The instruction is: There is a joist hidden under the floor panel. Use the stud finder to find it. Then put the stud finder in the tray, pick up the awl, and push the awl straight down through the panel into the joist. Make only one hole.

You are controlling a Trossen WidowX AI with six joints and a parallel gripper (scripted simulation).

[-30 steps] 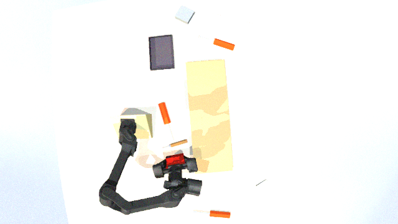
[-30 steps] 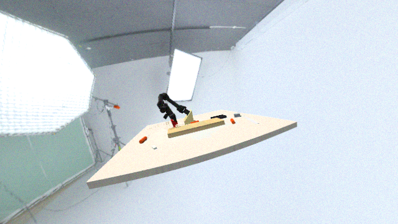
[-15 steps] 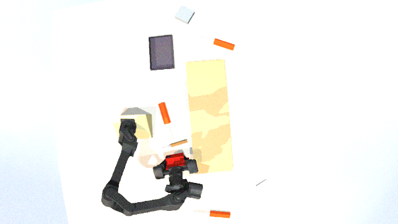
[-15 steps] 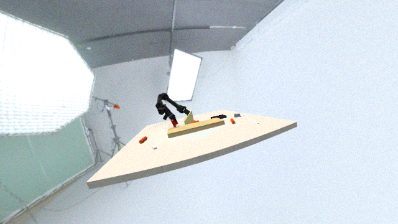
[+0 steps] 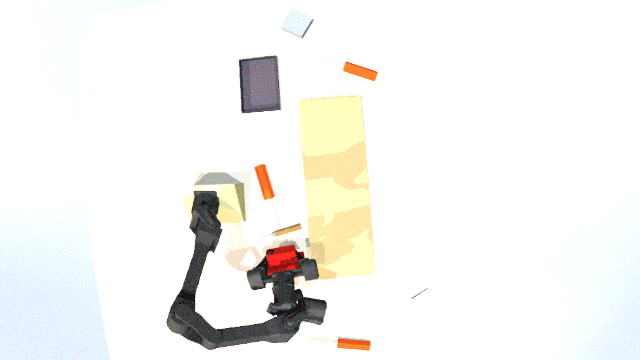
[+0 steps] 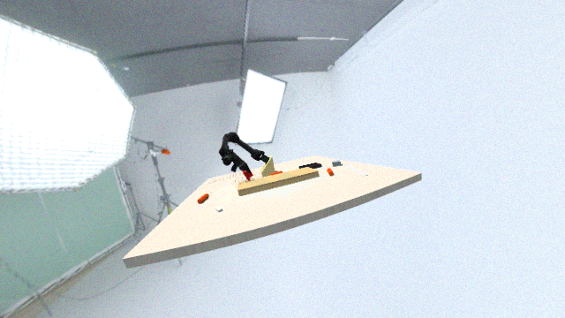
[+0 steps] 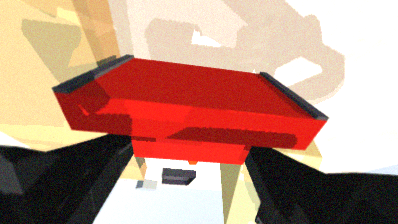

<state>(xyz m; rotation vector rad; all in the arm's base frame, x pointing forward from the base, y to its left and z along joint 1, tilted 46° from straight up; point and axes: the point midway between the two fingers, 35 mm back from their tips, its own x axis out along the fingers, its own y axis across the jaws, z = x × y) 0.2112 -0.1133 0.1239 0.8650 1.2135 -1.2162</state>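
The red stud finder is 10 mm behind my gripper tip and 10 mm to the right of it. Round my gripper tip: dark grey tray: 80 mm behind, 490 mm to the left, 70 mm below; then pale grey block: 20 mm ahead, 680 mm to the left, 60 mm below; then awl: 20 mm behind, 50 mm to the left, 70 mm below.
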